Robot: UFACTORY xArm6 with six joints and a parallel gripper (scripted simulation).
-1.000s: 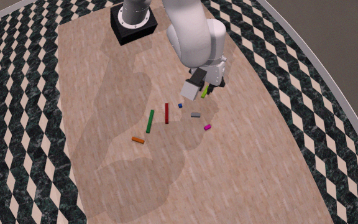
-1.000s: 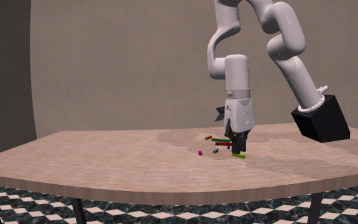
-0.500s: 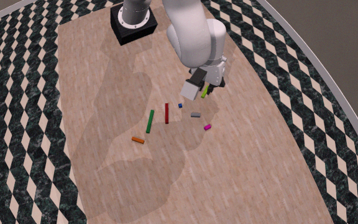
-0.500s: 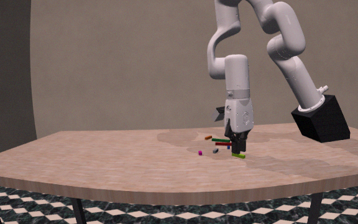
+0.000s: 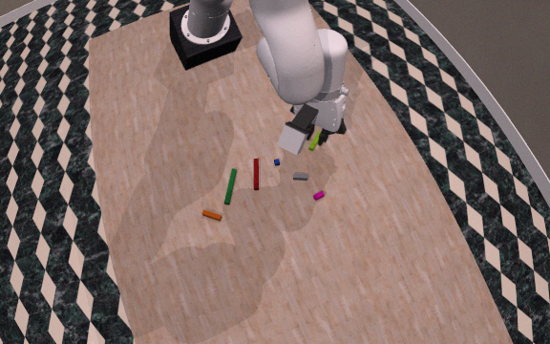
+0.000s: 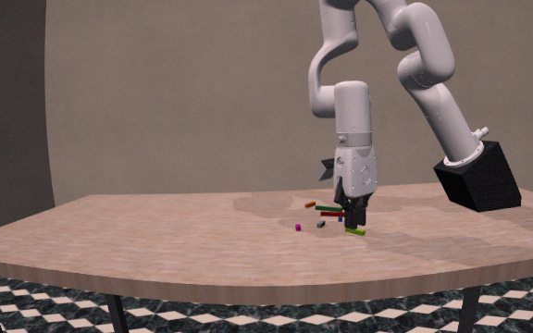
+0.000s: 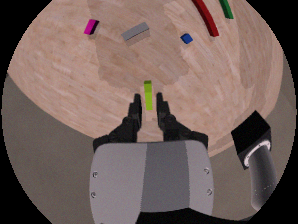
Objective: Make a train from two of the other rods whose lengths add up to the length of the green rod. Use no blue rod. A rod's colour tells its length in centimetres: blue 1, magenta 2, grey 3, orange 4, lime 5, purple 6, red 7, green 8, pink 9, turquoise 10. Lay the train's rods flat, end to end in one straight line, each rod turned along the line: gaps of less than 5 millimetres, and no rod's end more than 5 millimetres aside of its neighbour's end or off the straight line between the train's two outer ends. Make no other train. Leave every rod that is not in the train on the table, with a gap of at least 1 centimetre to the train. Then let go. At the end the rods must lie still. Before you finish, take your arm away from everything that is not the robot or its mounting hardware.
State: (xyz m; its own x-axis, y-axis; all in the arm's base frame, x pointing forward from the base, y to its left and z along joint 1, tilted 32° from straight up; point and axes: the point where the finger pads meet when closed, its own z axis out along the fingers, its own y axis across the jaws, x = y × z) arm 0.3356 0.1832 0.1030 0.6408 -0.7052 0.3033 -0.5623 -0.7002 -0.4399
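Now: the lime rod 3 cm below my hand. From my hand the other things lie so: grey rod (8 cm ahead, 6 cm to the right, 3 cm below); small blue rod (10 cm to the right, 3 cm below, 3 cm ahead); magenta rod (13 cm ahead, 3 cm to the right, 3 cm below).
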